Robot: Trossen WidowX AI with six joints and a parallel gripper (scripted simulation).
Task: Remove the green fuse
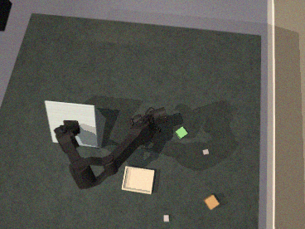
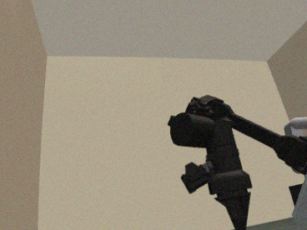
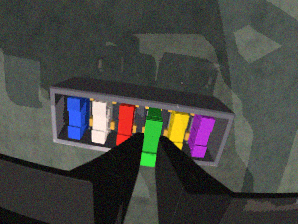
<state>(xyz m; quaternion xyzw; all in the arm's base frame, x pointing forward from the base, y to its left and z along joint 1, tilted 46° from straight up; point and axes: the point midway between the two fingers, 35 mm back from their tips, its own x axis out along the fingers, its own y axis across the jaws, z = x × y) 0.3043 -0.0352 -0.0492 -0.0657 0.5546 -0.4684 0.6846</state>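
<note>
Right now my gripper tip is 3 cm above the red fuse, 1 cm to the right of it and 1 cm short of it. From my gripper tip the other things lie so: green square 17 cm ahead, 3 cm below, 1 cm to the left; green fuse 1 cm below; yellow fuse 3 cm below, 1 cm to the right, 1 cm behind.
</note>
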